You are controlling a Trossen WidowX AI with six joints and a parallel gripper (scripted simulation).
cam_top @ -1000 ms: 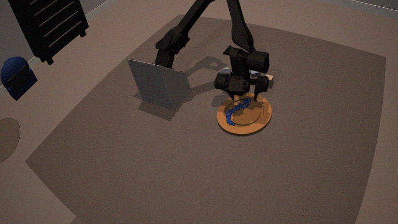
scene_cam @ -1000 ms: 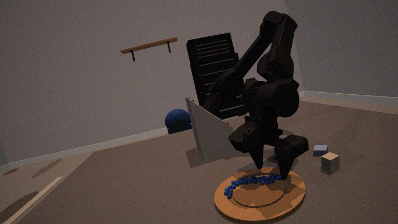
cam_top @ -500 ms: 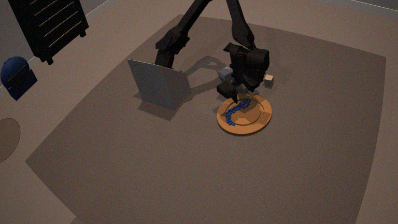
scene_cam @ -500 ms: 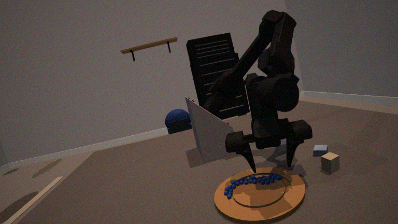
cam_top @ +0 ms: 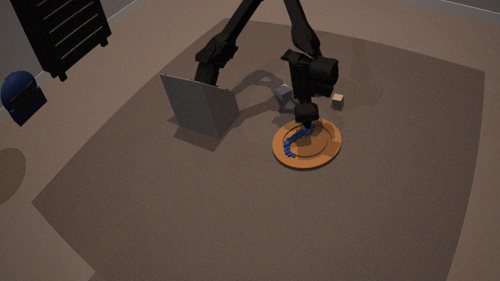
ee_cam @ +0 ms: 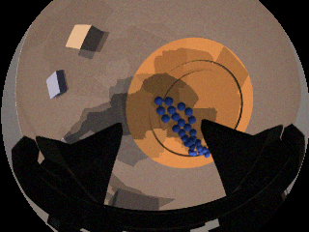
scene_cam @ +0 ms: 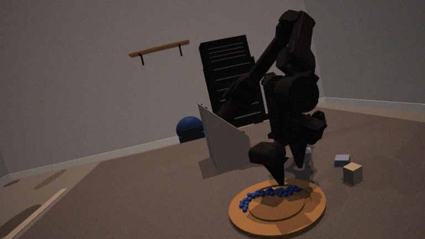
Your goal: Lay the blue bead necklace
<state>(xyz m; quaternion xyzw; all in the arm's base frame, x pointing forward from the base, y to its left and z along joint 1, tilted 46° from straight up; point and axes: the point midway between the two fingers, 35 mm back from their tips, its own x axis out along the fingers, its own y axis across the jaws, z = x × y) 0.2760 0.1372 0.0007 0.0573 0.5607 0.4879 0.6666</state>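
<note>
Right now the tan cube is 140 mm to the left of my gripper tip, 30 mm below it and 30 mm ahead of it. Round my gripper tip: white block 160 mm behind, 110 mm to the left, 30 mm below; then pale blue block 170 mm to the left, 50 mm behind, 40 mm below.
</note>
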